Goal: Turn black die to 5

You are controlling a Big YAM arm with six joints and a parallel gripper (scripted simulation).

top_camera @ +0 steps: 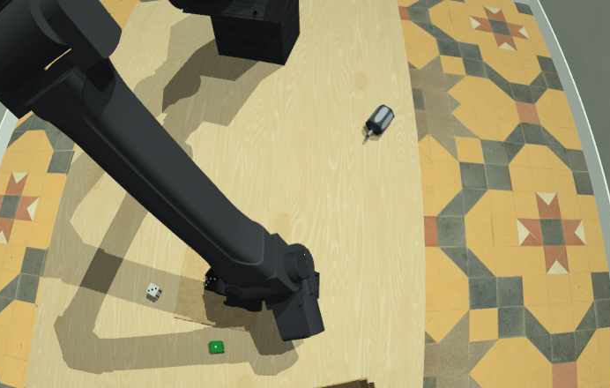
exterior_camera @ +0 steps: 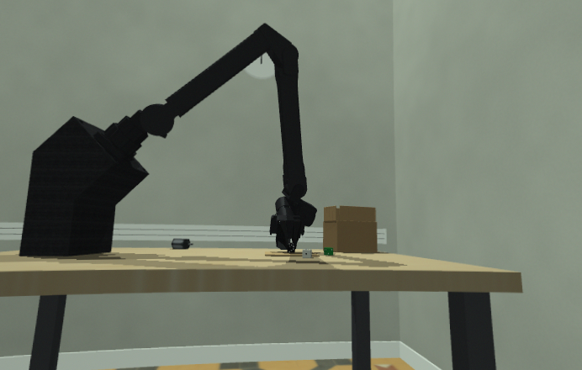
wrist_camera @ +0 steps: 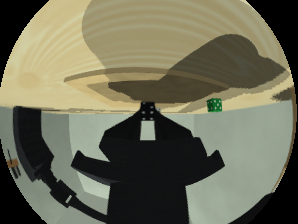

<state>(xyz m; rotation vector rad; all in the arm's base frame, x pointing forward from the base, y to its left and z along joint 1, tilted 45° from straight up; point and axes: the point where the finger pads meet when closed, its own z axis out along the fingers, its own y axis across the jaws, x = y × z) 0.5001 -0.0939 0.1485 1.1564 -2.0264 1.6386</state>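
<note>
Now: hand 10 mm above the black die. The rest, counted from my hand: white die 10 mm behind, 110 mm to the right, 20 mm below; mat 10 mm to the left, 20 mm below; green die 110 mm ahead, 20 mm to the right, 20 mm below.
</note>
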